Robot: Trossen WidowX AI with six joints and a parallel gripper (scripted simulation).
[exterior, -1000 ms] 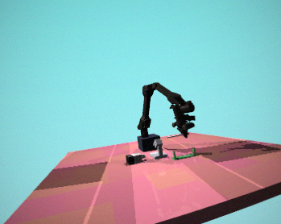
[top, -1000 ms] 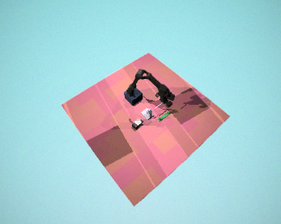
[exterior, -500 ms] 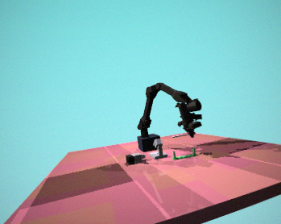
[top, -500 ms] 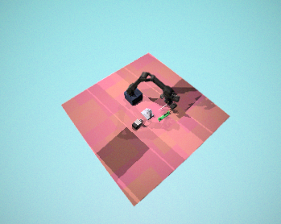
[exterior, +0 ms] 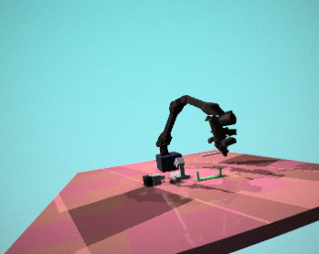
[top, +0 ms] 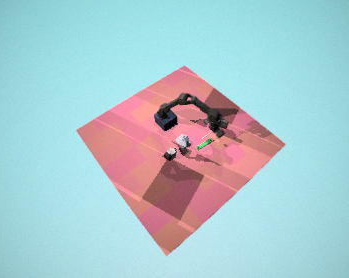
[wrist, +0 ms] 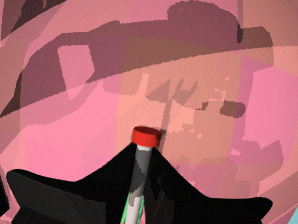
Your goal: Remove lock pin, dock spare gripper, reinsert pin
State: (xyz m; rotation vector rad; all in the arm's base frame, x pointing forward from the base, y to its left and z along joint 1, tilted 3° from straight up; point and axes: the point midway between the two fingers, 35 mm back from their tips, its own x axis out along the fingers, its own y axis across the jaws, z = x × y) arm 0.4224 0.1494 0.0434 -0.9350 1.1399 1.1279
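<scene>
The green rest lies 10 cm to the right of my gripper tip, 7 cm below it and 2 cm behind it. From my gripper tip the other things lie so: spare gripper 34 cm to the right, 16 cm behind, 7 cm below; grey mount 19 cm to the right, 14 cm behind, 4 cm below.
</scene>
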